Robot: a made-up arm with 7 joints. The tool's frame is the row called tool.
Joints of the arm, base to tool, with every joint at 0 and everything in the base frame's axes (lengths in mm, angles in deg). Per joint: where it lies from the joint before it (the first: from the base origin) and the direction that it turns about. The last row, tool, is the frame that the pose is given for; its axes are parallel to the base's.
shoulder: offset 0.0 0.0 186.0 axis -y
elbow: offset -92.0 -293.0 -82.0 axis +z
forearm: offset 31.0 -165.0 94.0 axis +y
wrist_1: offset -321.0 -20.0 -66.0 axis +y
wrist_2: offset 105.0 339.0 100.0 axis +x
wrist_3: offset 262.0 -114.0 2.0 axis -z
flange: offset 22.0 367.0 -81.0 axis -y
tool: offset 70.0 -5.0 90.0
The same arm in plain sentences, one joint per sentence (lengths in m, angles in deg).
The arm has seven revolute joints in a row. What follows holds with every joint at zero, and every direction is one of the base frame's. The first joint sits 0.1860 m along +z from the base frame's origin and turns about -y. The second joint sits 0.0920 m along -x and 0.2930 m along -y and 0.0820 m along -z from the first joint and turns about +z. The third joint sits 0.0310 m along +x and 0.1650 m along -y and 0.0940 m along +z from the second joint and turns about +y. The fourth joint sits 0.3210 m along -x and 0.0200 m along -y and 0.0660 m along -z from the third joint and turns about +y. The fifth joint sits 0.1050 m along +x and 0.3390 m along +y and 0.1000 m along +z from the fourth joint and turns about +x. The sixth joint sits 0.2620 m along +x and 0.1140 m along -y and 0.0020 m along +z from the fifth joint and turns about -z. The seventh joint sits 0.0220 m along +x and 0.3670 m along +y and 0.0810 m along -z from the sixth joint and turns about -y. The tool frame, which is the frame that the pose is given for, sits 0.0700 m along +x and 0.0050 m along -y and 0.0900 m along +z from the seventh joint; its axes are parallel to the base frame's.
